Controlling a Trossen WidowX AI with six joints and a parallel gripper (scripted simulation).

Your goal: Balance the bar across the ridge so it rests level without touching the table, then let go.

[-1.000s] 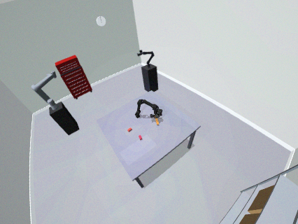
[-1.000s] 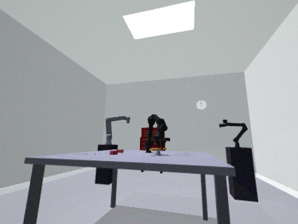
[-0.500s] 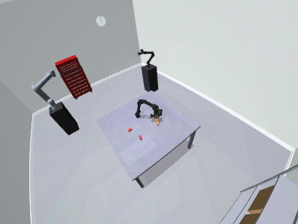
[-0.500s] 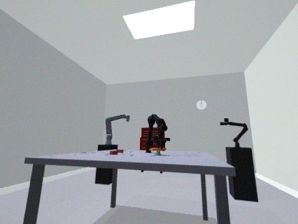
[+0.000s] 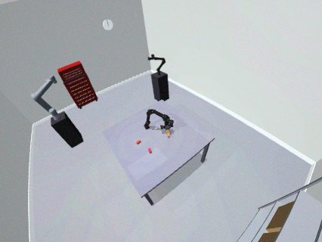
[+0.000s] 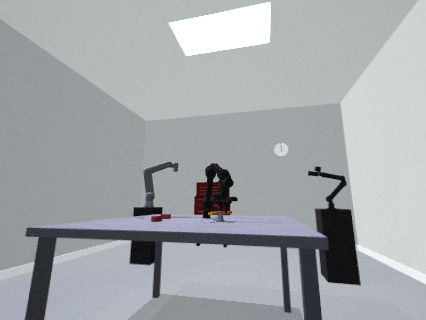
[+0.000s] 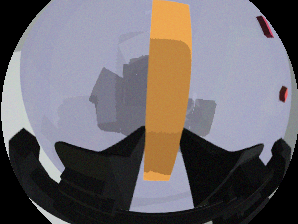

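My gripper tip is now 30 mm short of the orange bar and 10 mm to the left of it.
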